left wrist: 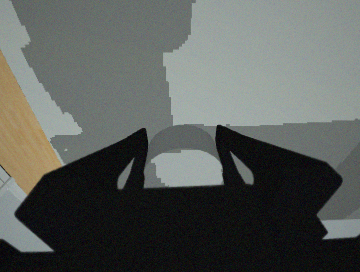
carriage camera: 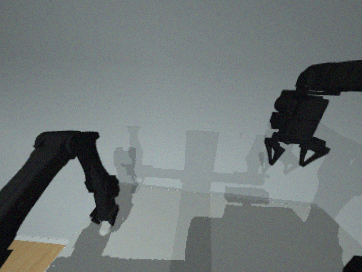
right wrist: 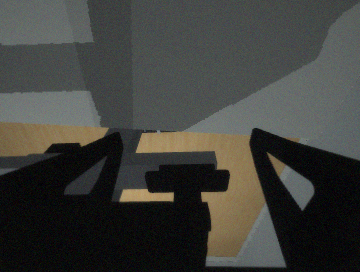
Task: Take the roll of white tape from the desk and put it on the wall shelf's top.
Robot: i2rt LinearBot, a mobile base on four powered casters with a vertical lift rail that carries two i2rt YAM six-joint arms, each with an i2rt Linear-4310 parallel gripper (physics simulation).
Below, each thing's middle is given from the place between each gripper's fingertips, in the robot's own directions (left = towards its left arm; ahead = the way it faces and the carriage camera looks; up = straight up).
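Labels:
The roll of white tape [left wrist: 181, 155] is 10 mm above my left hand and 20 mm behind it.
As for my right gripper, it is 6 cm short of the roll of white tape, 68 cm to the right of it and 42 cm above it.

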